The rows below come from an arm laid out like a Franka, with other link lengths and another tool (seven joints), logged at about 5 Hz.
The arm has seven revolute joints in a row. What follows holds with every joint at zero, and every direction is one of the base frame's. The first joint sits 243.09 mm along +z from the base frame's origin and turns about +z. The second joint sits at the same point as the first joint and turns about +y. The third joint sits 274.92 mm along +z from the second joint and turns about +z. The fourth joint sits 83.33 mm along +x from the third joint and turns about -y. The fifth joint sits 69.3 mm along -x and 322.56 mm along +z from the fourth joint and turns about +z. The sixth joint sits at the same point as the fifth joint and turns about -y. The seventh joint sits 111.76 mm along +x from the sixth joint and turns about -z. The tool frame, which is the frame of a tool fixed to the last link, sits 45 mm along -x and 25 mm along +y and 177.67 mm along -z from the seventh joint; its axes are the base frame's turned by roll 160.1, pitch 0 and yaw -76.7 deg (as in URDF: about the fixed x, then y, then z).
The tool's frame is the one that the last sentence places.
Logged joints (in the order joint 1, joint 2, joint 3, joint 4, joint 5, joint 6, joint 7), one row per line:
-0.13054 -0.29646 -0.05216 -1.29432 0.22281 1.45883 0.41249
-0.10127 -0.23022 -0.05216 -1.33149 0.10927 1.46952 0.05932
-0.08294 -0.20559 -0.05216 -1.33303 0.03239 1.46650 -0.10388
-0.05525 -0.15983 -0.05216 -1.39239 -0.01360 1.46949 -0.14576
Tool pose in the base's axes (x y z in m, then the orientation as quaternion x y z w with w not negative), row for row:
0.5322 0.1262 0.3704 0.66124 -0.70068 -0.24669 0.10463
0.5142 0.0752 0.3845 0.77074 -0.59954 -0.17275 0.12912
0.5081 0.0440 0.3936 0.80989 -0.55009 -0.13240 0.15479
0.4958 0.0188 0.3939 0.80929 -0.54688 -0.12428 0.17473
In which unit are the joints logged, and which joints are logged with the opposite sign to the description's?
The joints are logged in radians. Opposite sign: joint 1, joint 2.
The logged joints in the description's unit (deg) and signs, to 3 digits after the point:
7.479 16.986 -2.989 -74.159 12.766 83.585 23.634
5.802 13.191 -2.989 -76.289 6.261 84.197 3.399
4.752 11.779 -2.989 -76.377 1.856 84.024 -5.952
3.166 9.158 -2.989 -79.778 -0.779 84.196 -8.351

